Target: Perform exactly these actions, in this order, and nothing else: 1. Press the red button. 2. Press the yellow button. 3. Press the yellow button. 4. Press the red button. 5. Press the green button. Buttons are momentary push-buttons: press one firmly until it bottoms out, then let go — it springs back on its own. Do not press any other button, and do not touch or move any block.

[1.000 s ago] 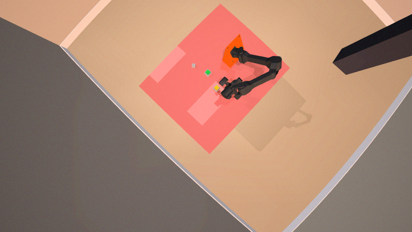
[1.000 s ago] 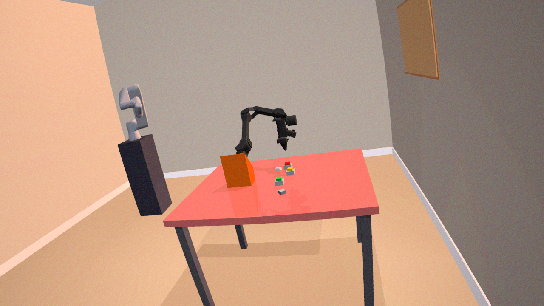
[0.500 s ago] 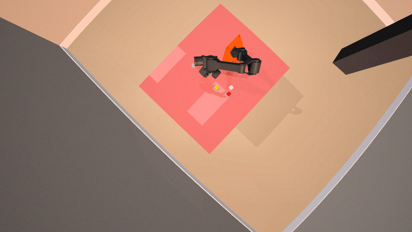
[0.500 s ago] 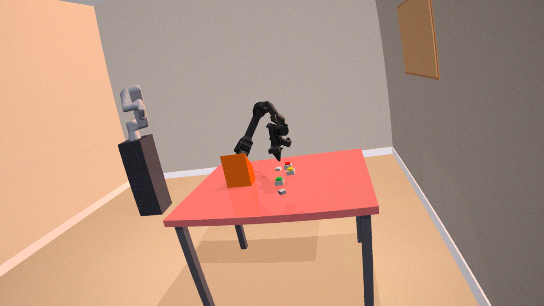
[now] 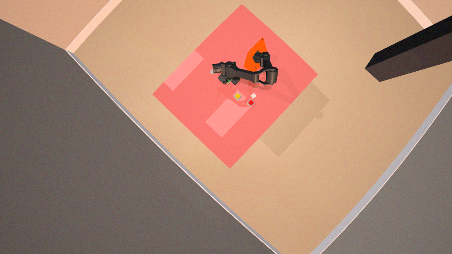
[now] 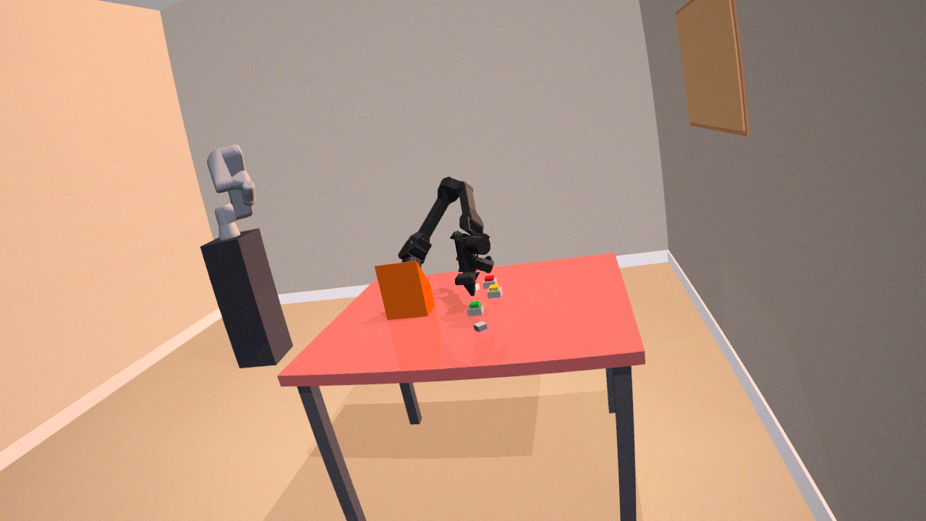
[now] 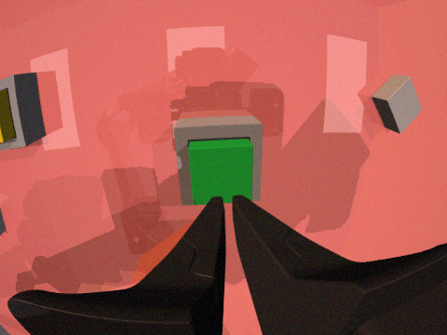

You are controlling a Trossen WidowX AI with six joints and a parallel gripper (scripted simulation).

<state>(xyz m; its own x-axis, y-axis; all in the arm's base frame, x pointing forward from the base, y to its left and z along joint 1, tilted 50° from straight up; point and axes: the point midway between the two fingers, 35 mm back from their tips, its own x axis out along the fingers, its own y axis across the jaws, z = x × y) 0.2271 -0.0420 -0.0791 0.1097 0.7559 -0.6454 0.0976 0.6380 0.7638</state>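
My gripper tip is now 30 mm above the green button. Also, from my gripper tip: grey block: 140 mm to the right, 60 mm below, 20 mm ahead; white block: 250 mm to the left, 60 mm below, 20 mm behind; yellow button: 150 mm to the left, 60 mm ahead, 30 mm below.
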